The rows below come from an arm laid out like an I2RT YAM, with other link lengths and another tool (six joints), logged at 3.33 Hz.
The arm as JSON. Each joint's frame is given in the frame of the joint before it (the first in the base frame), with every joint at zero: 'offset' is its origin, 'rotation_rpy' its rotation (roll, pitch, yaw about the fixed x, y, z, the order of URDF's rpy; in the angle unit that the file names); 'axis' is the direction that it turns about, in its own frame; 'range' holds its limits. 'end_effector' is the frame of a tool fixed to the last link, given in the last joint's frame.
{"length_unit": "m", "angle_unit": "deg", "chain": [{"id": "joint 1", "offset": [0.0, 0.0, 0.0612], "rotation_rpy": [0.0, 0.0, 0.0], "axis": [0.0, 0.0, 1.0], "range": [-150.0, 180.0]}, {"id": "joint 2", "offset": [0.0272, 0.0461, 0.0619], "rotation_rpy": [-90.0, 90.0, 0.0], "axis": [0.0, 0.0, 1.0], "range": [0.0, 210.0]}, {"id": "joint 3", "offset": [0.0, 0.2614, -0.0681], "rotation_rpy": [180.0, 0.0, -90.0], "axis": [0.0, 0.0, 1.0], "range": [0.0, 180.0]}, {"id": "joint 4", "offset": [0.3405, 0.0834, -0.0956], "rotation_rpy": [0.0, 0.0, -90.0], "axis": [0.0, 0.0, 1.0], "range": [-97.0, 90.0]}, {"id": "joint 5", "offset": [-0.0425, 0.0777, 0.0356], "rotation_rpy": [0.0, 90.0, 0.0], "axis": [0.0, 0.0, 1.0], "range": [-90.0, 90.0]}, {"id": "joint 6", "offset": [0.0, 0.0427, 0.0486], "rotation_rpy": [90.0, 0.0, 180.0], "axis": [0.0, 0.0, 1.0], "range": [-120.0, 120.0]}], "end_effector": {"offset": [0.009, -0.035, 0.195], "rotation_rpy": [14.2, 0.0, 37.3]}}
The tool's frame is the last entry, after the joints.
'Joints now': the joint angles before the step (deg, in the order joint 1, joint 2, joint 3, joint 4, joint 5, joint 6). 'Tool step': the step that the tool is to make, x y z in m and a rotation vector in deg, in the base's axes. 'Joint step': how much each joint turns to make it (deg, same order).
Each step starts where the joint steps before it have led.
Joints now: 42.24, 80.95, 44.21, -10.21, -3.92, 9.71
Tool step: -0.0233, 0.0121, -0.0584, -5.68, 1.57, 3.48
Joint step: 3.54, 7.64, 0.01, 2.47, 2.31, -1.90
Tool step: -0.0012, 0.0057, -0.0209, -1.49, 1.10, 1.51
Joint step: 0.17, 4.27, 1.60, 0.79, -0.61, -1.22
